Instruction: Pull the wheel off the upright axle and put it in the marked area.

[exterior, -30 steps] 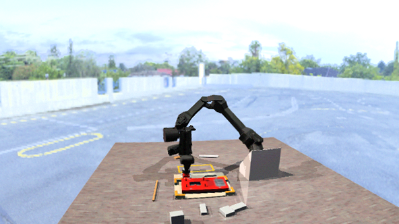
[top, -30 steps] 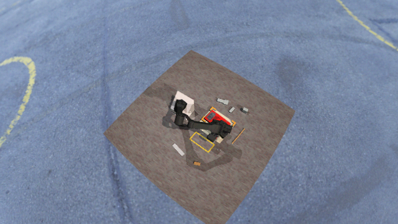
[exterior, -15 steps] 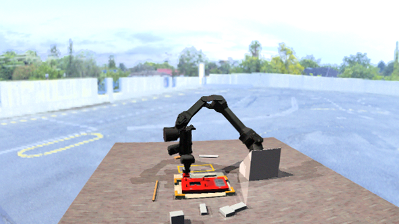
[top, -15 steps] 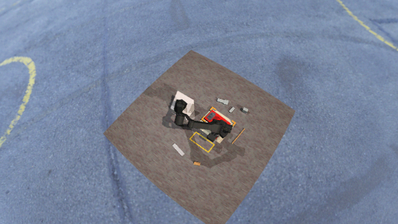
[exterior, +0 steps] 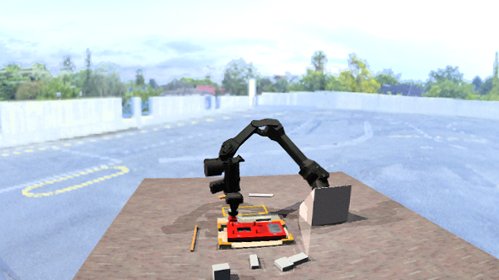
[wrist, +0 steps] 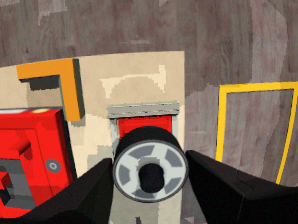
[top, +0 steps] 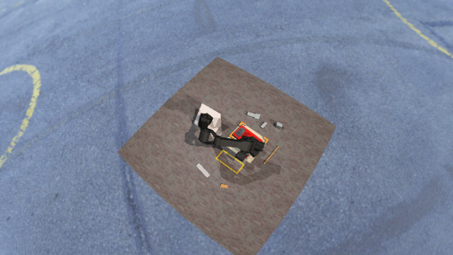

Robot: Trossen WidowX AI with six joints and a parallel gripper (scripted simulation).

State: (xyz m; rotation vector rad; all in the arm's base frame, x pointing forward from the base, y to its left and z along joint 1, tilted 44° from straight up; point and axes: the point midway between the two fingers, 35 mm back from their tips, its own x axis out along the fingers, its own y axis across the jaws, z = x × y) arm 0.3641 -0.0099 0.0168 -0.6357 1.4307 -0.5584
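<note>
Right now my gripper tip is 10 mm above the upright axle. Round my gripper tip: dark grey wheel right at my gripper tip; orange stick 140 mm ahead, 120 mm to the left, 40 mm below.
</note>
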